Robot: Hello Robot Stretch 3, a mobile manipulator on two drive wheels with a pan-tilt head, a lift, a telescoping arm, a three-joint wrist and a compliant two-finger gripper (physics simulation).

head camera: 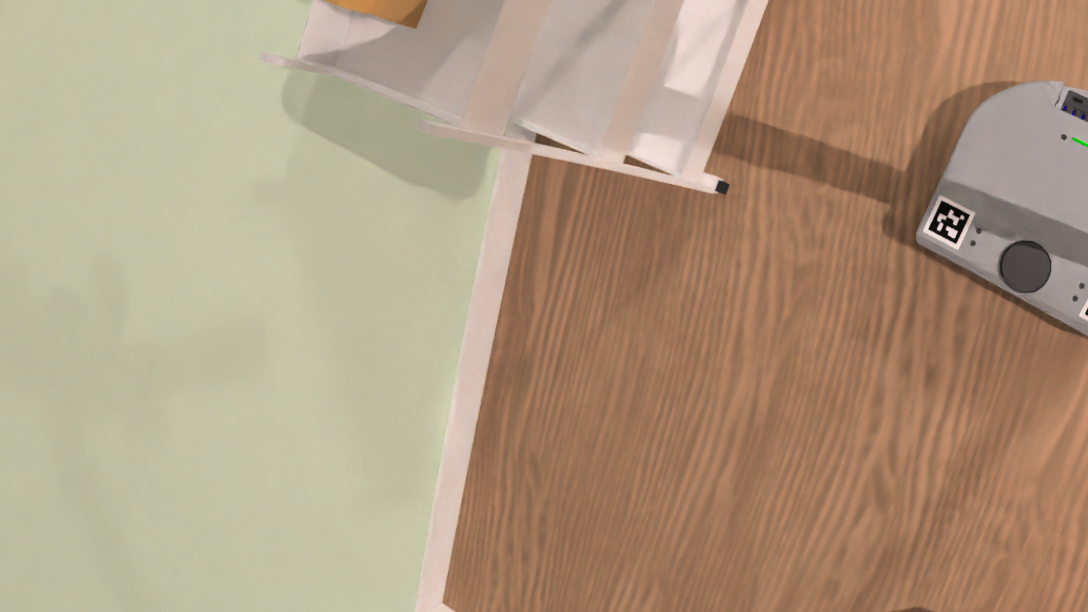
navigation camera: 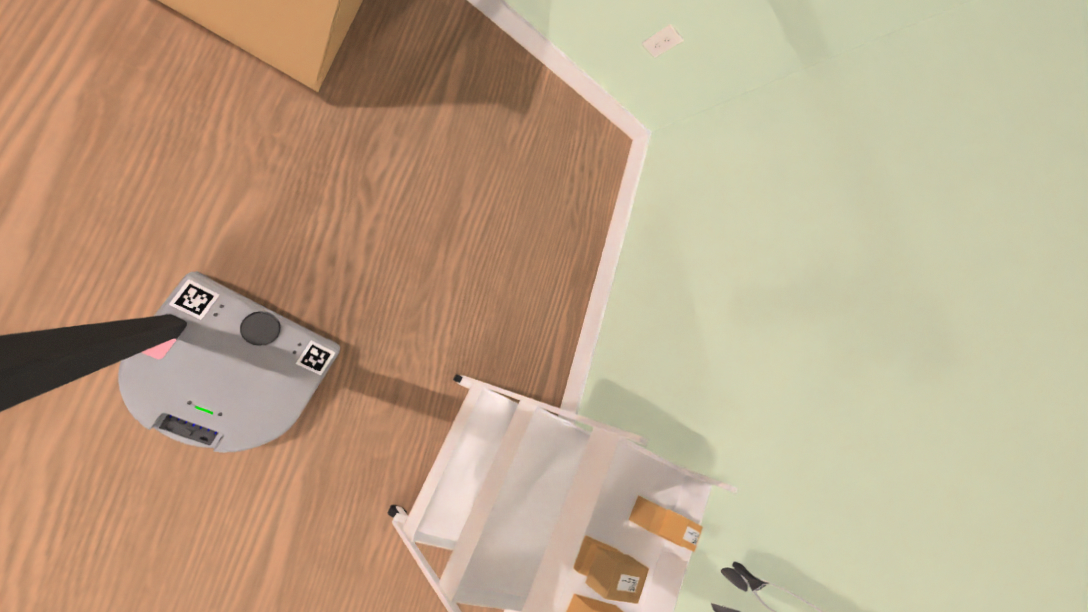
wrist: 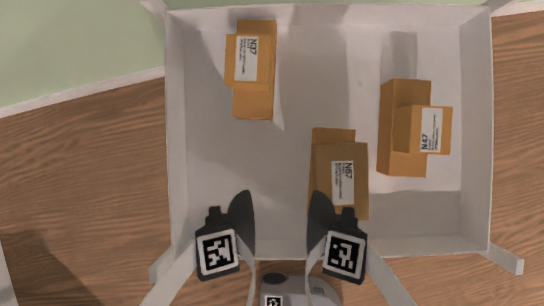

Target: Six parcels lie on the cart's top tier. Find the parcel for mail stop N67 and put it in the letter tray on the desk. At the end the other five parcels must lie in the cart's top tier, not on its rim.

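Pixels of known places: gripper, fingertip midpoint: point(navigation camera: 718, 586); robot's base, origin of the base link: point(head camera: 1023, 265) point(navigation camera: 259, 326).
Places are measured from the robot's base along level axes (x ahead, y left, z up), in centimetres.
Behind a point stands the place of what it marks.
Note:
The cart's top tier point(wrist: 176, 125) point(navigation camera: 582, 494) @(z 69.5, x 0.6, y -54.6 cm) point(head camera: 502, 68) @(z 69.8, x 5.1, y -54.4 cm) holds three stacks of two brown parcels. The middle stack's upper parcel point(wrist: 356, 180) point(navigation camera: 614, 572) @(z 76.5, x -8.1, y -61.1 cm) has a label that looks like N67, its first digit small and hard to read. It lies on a parcel point(wrist: 334, 135) whose label is hidden. The N37 parcel point(wrist: 265, 60) lies on another at the far left, and the N47 parcel point(wrist: 407, 130) on another at the right. My gripper point(wrist: 281, 213) @(z 90.8, x -2.2, y -65.7 cm) point(navigation camera: 730, 592) @(z 90.8, x -2.2, y -65.7 cm) is open and empty; its right finger overlaps the middle stack's near-left corner in the wrist view. The letter tray does not show.
My base point(navigation camera: 228, 380) @(z 15.9, x -11.9, y -0.6 cm) point(head camera: 1011, 182) @(z 16.1, x -9.5, y -7.1 cm) stands on the wood floor beside the cart. A green wall point(navigation camera: 836, 266) @(z 85.3, x 72.3, y -90.0 cm) point(head camera: 190, 342) @(z 75.2, x 59.9, y -92.5 cm) runs close behind the cart. A large tan box-like object point(navigation camera: 266, 34) @(z 24.2, x 52.6, y 31.2 cm) stands at the upper left of the navigation view.

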